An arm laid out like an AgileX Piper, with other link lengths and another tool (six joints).
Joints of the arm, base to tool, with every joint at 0 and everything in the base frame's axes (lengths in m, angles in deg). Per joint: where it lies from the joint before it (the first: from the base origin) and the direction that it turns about. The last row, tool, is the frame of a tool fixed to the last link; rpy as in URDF.
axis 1: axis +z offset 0 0 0.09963
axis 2: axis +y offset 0 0 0
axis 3: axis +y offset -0.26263 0 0.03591
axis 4: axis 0.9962 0 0.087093 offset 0.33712 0 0.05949
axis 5: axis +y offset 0 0 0
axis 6: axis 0.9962 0 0.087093 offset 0.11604 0 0.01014
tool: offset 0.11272 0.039 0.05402 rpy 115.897 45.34 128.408
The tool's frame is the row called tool.
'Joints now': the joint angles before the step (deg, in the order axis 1, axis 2, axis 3, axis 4, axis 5, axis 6). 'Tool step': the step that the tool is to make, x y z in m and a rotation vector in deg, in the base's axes. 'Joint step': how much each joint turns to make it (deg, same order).
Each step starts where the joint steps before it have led.
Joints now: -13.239, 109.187, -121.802, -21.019, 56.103, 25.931
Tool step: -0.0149, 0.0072, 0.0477, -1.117, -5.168, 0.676
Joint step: 0.118, -3.678, -0.032, 0.202, -1.650, 0.121
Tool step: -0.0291, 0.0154, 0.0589, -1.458, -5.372, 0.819
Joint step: 0.822, -5.361, 0.028, -0.215, -0.247, -0.009
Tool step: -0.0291, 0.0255, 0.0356, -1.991, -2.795, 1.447
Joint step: 2.378, -6.186, 3.283, -1.849, -0.149, 0.279
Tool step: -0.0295, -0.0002, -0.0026, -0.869, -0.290, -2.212
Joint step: 0.784, -7.399, 9.382, -4.411, -1.234, 3.805
